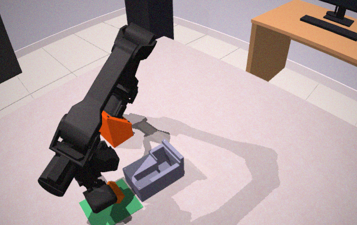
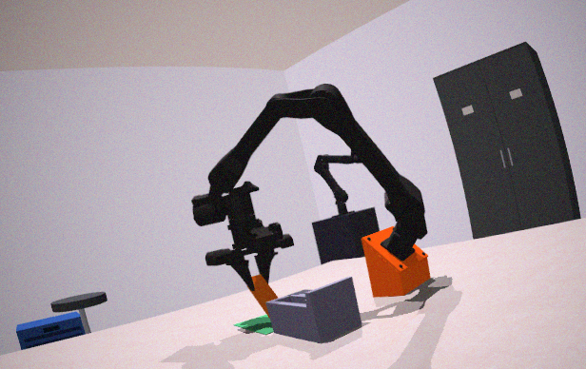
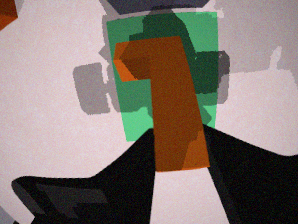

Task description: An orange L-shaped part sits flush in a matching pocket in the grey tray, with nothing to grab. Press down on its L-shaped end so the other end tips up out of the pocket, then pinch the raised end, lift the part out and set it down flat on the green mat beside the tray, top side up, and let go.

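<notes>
My gripper tip is 30 mm to the right of the orange L-shaped part, 30 mm above it and 10 mm past it. From my gripper tip the other things lie so: green mat (90 mm below, 20 mm to the left, 10 mm ahead).
</notes>
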